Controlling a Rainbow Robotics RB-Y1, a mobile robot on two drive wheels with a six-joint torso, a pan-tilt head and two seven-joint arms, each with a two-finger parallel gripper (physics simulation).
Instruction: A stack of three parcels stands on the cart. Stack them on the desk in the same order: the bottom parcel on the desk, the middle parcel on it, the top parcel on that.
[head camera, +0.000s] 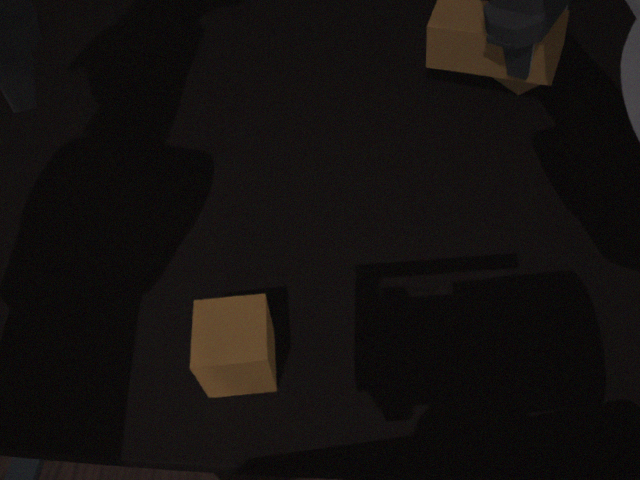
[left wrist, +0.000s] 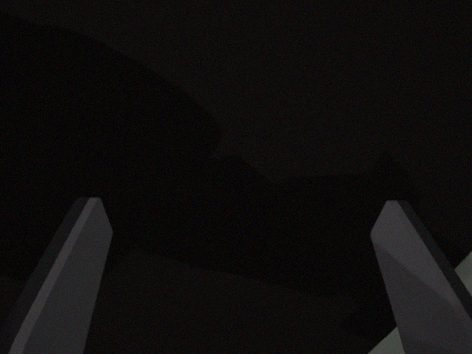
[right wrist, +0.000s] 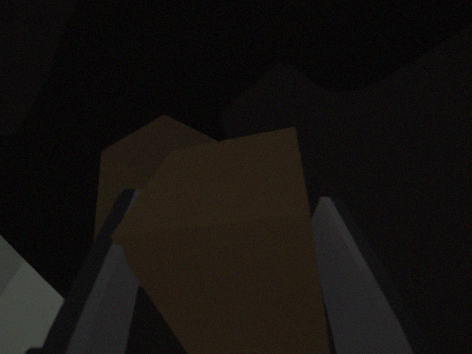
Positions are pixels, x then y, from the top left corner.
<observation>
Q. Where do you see the right gripper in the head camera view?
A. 536, 50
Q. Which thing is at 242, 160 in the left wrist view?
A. A dark desk.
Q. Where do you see a dark desk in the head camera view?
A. At 444, 260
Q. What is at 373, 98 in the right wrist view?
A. A dark desk.
</observation>
